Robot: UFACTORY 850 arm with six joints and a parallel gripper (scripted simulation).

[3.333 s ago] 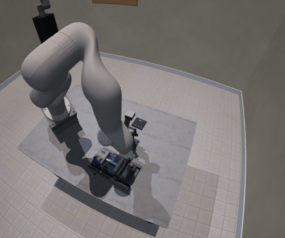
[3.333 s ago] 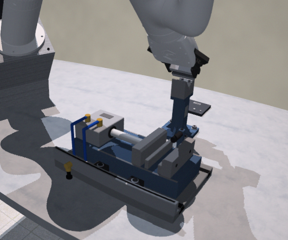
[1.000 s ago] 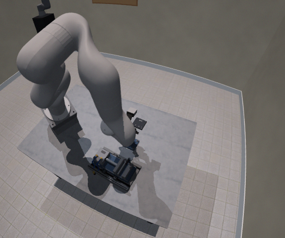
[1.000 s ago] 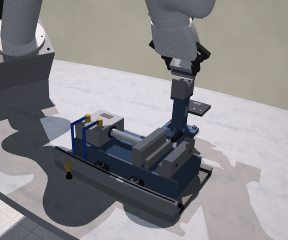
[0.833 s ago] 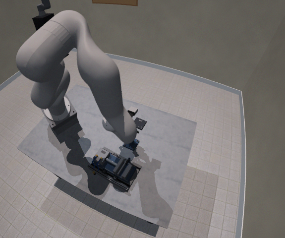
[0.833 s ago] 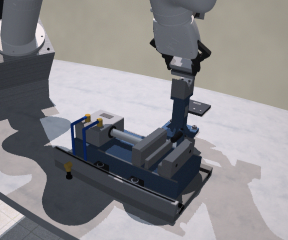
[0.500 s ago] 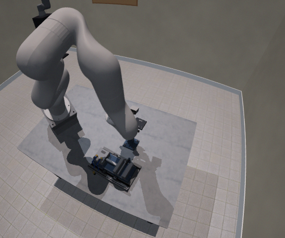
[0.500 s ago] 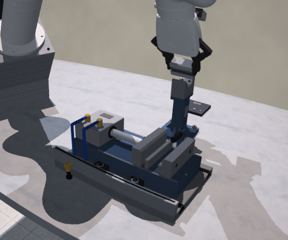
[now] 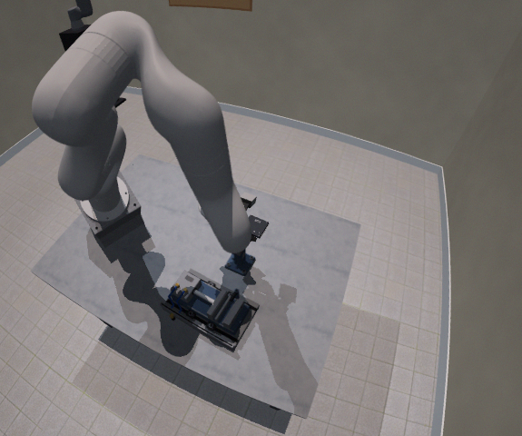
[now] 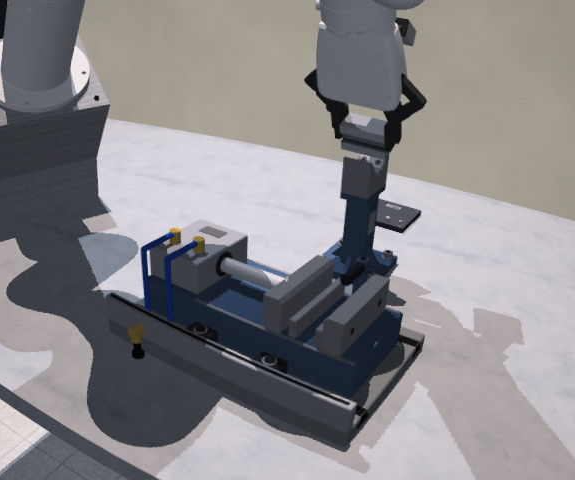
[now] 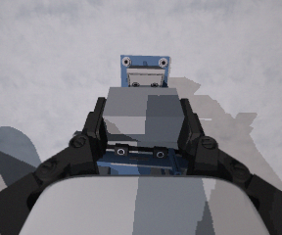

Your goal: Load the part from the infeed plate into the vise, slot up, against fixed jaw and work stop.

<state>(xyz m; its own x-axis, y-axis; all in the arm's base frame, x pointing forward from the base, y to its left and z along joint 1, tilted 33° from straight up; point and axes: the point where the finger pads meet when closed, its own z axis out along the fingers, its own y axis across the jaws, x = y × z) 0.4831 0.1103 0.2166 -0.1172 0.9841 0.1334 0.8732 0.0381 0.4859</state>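
The part lies 1 cm below my hand. Round my hand: black work stop 17 cm to the right, 11 cm below, 5 cm ahead; then cylinder rod 20 cm to the right, 12 cm below, 4 cm behind; then blue post 14 cm below, 1 cm to the left.
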